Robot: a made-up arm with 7 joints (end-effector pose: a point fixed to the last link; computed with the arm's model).
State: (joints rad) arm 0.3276 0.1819 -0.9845 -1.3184 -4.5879 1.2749 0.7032
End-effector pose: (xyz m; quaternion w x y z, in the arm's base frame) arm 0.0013 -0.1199 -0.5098 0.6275 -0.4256 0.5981 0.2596
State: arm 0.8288 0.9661 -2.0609 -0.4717 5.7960 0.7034 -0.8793
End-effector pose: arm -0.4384 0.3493 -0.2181 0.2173 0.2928 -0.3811 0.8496
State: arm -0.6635 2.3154 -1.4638 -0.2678 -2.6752 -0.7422 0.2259
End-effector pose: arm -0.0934 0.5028 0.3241 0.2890 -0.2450 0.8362 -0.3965
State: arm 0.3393 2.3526 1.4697 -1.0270 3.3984 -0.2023 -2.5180
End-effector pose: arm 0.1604 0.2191 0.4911 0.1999 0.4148 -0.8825 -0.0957
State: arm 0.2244 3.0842 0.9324 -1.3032 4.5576 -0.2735 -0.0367
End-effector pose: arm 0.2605 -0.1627 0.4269 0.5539 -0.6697 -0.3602 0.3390
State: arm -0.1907 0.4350 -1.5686 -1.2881 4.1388 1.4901 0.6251
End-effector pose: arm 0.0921 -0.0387 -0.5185 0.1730 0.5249 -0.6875 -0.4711
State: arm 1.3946 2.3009 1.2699 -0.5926 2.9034 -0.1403 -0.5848
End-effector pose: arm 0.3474 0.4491 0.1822 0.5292 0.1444 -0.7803 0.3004
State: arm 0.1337 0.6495 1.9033 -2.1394 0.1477 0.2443 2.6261
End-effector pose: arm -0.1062 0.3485 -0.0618 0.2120 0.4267 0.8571 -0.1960
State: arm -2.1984 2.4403 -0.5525 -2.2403 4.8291 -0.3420 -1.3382
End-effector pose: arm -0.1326 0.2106 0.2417 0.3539 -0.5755 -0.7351 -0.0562
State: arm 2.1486 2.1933 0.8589 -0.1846 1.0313 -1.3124 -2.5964
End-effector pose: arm 0.1507 0.5831 0.0607 0.4292 -0.4982 -0.3146 0.6846
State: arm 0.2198 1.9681 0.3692 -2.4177 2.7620 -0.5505 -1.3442
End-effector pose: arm 0.2145 0.1873 0.1130 0.5655 0.0302 -0.7671 -0.3014
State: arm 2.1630 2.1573 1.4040 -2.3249 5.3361 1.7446 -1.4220
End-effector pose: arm 0.2061 0.2282 -0.1131 0.0641 -0.7667 -0.3759 0.5165
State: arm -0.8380 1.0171 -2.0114 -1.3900 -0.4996 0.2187 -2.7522
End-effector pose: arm 0.2916 0.2227 -0.3585 0.8681 -0.1758 -0.1510 0.4389
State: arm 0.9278 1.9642 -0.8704 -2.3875 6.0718 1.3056 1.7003
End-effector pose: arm -0.0413 0.2881 -0.1159 0.9109 0.4113 0.0046 -0.0325
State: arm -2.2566 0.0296 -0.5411 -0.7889 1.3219 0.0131 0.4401
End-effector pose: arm 0.2831 -0.3976 0.3198 0.3549 -0.6409 -0.6108 -0.3004
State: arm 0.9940 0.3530 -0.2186 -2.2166 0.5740 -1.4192 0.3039
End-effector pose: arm -0.0863 0.0672 -0.3349 0.2292 -0.1487 -0.9352 0.2252
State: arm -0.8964 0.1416 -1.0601 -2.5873 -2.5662 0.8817 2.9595
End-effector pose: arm 0.1772 -0.1779 -0.0915 0.2687 0.7288 0.6251 0.0765
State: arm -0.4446 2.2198 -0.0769 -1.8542 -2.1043 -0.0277 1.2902
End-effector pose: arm 0.2089 0.2422 0.2872 0.0872 -0.7517 0.1316 0.6404
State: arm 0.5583 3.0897 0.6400 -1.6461 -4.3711 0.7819 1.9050
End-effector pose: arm 0.4057 -0.0815 0.2223 0.8514 -0.0081 -0.3723 0.3694
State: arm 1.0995 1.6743 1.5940 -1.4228 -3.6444 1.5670 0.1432
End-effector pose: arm 0.1319 0.4301 0.2354 0.8722 -0.3978 -0.2801 0.0514
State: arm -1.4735 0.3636 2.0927 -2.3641 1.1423 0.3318 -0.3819
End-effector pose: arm 0.2134 0.2296 -0.0572 0.3604 -0.0380 0.7778 -0.5136
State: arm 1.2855 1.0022 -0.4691 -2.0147 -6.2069 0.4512 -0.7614
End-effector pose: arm -0.2309 0.1886 -0.2615 0.7655 -0.0276 0.0021 -0.6428
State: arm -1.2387 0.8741 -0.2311 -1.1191 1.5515 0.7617 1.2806
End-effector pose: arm 0.5073 0.1669 0.1332 0.6026 -0.6548 -0.2838 0.3572
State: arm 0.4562 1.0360 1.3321 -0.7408 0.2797 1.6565 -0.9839
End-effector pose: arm -0.1056 0.5641 -0.1243 0.9466 0.0819 0.1599 0.2678
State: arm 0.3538 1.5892 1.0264 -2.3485 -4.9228 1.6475 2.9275
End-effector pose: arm 0.1462 0.2434 0.1524 0.3618 -0.2673 -0.2954 0.8429
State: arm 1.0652 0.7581 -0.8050 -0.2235 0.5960 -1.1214 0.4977
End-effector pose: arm -0.4776 0.2924 -0.2302 0.9884 0.1069 -0.0881 0.0619
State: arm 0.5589 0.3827 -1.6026 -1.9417 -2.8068 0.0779 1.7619
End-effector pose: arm -0.1788 -0.1471 -0.3408 0.4184 -0.2923 -0.6462 -0.5674
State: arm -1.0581 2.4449 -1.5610 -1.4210 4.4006 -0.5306 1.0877
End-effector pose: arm 0.0112 0.4785 0.1706 0.5152 0.4388 0.3051 -0.6700
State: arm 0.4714 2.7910 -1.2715 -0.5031 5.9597 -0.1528 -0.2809
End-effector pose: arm 0.2016 0.3360 0.4548 0.0943 0.3616 0.7759 -0.5083
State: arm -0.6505 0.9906 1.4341 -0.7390 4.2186 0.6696 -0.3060
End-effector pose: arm 0.2278 0.5351 -0.0818 0.6288 0.7317 0.2401 0.1078
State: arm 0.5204 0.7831 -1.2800 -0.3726 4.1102 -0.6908 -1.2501
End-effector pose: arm -0.2640 0.3314 -0.4306 0.5303 0.5597 0.1524 0.6183
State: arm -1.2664 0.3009 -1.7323 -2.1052 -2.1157 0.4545 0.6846
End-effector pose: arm 0.2423 -0.2067 -0.2017 0.4365 -0.1029 0.7675 0.4580
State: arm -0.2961 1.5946 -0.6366 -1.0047 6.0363 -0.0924 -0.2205
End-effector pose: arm 0.2542 0.4996 -0.0582 0.4987 0.5686 -0.1372 -0.6397
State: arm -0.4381 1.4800 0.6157 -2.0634 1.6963 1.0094 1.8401
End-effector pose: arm 0.1851 0.2703 0.2044 0.6372 -0.5925 -0.3461 0.3509
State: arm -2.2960 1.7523 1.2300 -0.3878 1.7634 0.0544 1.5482
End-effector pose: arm -0.0200 0.5568 0.2326 0.5131 0.8039 -0.1525 0.2593
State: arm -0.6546 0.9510 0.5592 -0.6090 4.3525 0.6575 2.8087
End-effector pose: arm 0.3627 0.4584 -0.1135 0.2399 0.2582 -0.8226 0.4462
